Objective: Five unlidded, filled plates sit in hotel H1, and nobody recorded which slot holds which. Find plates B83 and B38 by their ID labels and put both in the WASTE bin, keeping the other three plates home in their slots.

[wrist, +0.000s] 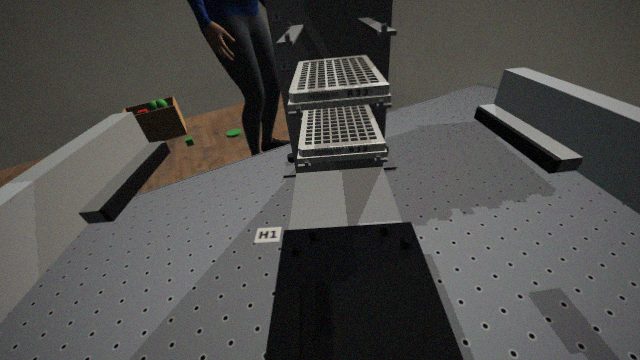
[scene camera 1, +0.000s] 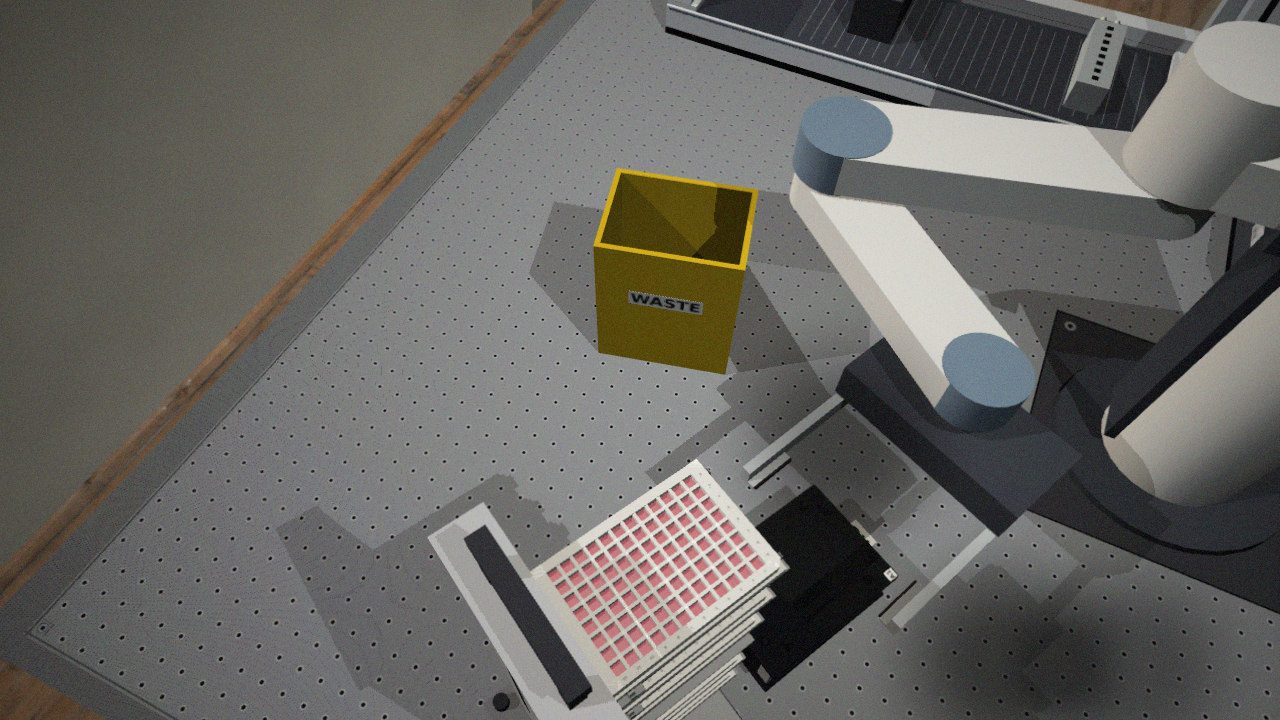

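Where they show: gripper, between the fingertips: (wrist: 318,111) (scene camera 1: 814,547); arm's base, origin of its link: (scene camera 1: 1161,453).
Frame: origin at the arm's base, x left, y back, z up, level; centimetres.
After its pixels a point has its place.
Observation:
My gripper (scene camera 1: 832,541) {x 38.3, y -33.3, z 21.0 cm} (wrist: 318,111) {x 38.3, y -33.3, z 21.0 cm} is open and empty, its fingers apart in front of hotel H1 (scene camera 1: 467,548) {x 56.9, y -50.9, z 44.4 cm} (wrist: 345,12) {x 56.9, y -46.6, z 23.4 cm}. In scene camera 1, a top plate (scene camera 1: 662,573) {x 52.2, y -41.6, z 40.1 cm} with pink wells sits in the hotel, with the edges of more plates stacked below it. In the wrist view, an upper plate (wrist: 340,75) {x 50.2, y -41.6, z 18.8 cm} has a blurred label that looks like B33 or similar. A lower plate (wrist: 342,131) {x 49.4, y -41.0, z 13.4 cm} sits under it, its label unreadable. A pair of bare slot brackets (wrist: 291,34) {x 51.4, y -37.7, z 22.7 cm} is above them. The yellow WASTE bin (scene camera 1: 666,331) {x 15.5, y -56.9, z 8.3 cm} stands upright; no plate shows inside it.
A black pad (scene camera 1: 819,573) {x 34.6, y -31.3, z 7.3 cm} (wrist: 350,285) {x 37.6, y -34.2, z 7.3 cm} lies in front of the hotel, near the H1 sign (wrist: 268,234) {x 51.7, y -30.8, z 1.3 cm}. A dark railed deck (scene camera 1: 993,67) {x -53.1, y -33.7, z 6.2 cm} holding a grey block (scene camera 1: 1096,67) {x -52.8, y -20.7, z 10.6 cm} is at the back right. A person (wrist: 250,65) and a box (wrist: 162,122) are beyond the table.

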